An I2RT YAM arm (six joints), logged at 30 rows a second.
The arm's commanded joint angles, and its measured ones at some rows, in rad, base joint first. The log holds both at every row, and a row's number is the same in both.
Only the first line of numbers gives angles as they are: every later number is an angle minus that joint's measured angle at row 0.
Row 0, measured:
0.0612 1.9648 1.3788 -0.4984 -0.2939 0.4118
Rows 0 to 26, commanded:
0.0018 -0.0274 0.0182 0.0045 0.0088 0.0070
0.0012 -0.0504 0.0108 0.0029 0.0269 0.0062
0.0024 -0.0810 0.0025 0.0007 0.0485 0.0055
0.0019 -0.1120 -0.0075 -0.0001 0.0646 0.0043
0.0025 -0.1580 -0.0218 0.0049 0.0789 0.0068
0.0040 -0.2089 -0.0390 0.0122 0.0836 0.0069
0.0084 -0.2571 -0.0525 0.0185 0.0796 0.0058
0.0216 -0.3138 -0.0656 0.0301 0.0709 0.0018
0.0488 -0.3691 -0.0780 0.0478 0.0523 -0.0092
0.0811 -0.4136 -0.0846 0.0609 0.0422 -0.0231
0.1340 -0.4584 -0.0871 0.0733 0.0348 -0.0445
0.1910 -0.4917 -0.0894 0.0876 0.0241 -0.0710
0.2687 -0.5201 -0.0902 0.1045 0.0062 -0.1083
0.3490 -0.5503 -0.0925 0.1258 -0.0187 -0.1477
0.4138 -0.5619 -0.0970 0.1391 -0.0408 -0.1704
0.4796 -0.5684 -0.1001 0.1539 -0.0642 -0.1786
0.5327 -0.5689 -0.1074 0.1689 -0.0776 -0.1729
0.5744 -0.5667 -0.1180 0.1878 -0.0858 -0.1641
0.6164 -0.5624 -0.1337 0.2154 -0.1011 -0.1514
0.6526 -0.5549 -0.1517 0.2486 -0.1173 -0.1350
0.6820 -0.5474 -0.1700 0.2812 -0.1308 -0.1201
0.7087 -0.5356 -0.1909 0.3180 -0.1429 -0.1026
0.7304 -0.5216 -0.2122 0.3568 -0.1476 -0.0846
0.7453 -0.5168 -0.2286 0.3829 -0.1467 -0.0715
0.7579 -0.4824 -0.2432 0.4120 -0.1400 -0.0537
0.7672 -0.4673 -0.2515 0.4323 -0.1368 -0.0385
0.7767 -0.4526 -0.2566 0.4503 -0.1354 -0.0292
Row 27, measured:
0.7580 -0.4822 -0.2391 0.3365 -0.1168 -0.0721
